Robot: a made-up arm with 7 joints.
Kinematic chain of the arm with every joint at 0, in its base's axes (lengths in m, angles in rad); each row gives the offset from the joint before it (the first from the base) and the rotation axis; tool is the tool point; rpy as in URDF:
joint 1: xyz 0 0 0.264 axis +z
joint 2: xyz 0 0 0 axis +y
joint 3: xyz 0 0 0.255 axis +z
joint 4: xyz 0.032 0 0 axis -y
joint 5: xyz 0.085 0 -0.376 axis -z
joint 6: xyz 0 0 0 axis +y
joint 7: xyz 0.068 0 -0.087 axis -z
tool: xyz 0 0 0 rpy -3.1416 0 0
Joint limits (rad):
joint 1: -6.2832..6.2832
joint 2: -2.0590..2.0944
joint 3: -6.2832..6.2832
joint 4: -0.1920..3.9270
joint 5: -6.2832..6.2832
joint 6: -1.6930..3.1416
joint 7: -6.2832..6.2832
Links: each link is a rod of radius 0.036 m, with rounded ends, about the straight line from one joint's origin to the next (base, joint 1, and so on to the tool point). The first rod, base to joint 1, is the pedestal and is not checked.
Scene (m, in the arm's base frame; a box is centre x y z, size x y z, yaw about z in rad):
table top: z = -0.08
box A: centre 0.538 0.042 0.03 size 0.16 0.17 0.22 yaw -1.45
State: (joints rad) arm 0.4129 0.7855 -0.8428 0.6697 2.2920 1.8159 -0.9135
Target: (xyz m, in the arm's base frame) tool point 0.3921 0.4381 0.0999
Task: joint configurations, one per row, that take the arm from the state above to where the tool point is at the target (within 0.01 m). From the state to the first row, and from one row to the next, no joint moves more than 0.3 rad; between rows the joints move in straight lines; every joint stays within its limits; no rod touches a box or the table.
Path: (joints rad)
1: 0.5637 0.6563 -0.9710 0.8384 2.5639 1.5908 -0.9716
2: 0.7145 0.5270 -1.0993 1.0070 2.8358 1.3656 -1.0296
3: 0.8652 0.3978 -1.2275 1.1757 3.1077 1.1405 -1.0877
4: 0.9125 0.5822 -0.9311 1.2833 2.8677 1.3205 -1.0296
5: 0.9597 0.7666 -0.6347 1.3908 2.6277 1.5006 -0.9716
6: 1.0070 0.9510 -0.3382 1.4984 2.3877 1.6806 -0.9135

